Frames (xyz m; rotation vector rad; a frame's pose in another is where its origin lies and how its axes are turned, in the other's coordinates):
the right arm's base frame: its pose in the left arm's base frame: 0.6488 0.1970 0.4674 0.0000 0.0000 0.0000
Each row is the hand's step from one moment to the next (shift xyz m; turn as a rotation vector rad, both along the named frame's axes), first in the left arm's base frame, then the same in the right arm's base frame.
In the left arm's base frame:
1: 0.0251 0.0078 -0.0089 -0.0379 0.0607 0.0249
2: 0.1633 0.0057 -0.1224 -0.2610 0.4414 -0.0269
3: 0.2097 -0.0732 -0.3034 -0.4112 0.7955 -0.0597
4: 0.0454 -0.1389 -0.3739 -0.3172 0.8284 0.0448
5: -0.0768 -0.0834 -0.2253 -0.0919 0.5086 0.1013
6: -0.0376 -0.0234 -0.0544 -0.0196 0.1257 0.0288
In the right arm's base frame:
1: 0.0251 0.0078 -0.0089 -0.0379 0.0607 0.0249
2: 0.1633 0.0057 -0.1224 -0.2610 0.4414 -0.0269
3: 0.2097 -0.0732 -0.3034 -0.4112 0.7955 -0.0597
4: 0.0454 -0.1389 -0.3739 -0.3172 0.8284 0.0448
5: -0.0768 -0.0834 -0.2253 -0.0919 0.5086 0.1013
6: -0.0376 -0.0234 -0.0544 -0.0196 0.1257 0.0288

